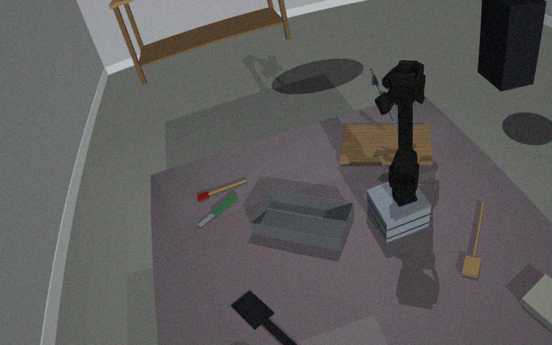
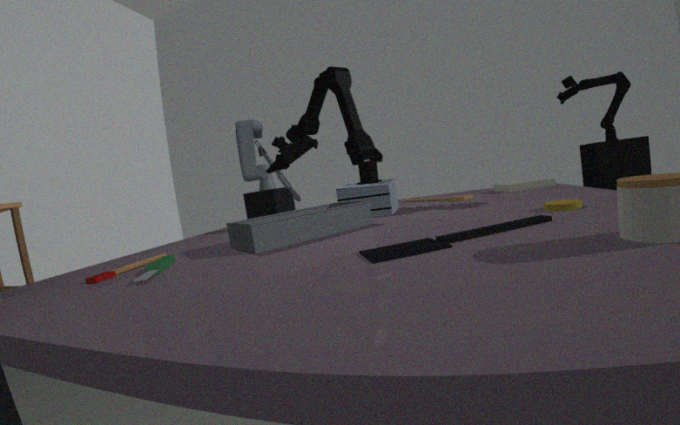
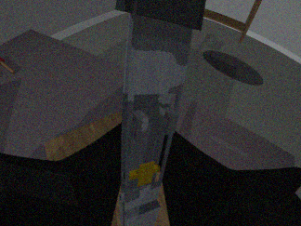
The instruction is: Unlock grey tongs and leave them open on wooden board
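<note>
Right now my gripper tip is 18 cm above the wooden board, 4 cm to the right of it and 2 cm past it. From my gripper tip the other things lie so: yellow lock piece (3 cm to the left, 2 cm behind, 1 cm above); then green-handled tool (68 cm ahead, 18 cm below, 17 cm to the left); then grey roasting tin (39 cm ahead, 33 cm to the left, 16 cm below).
</note>
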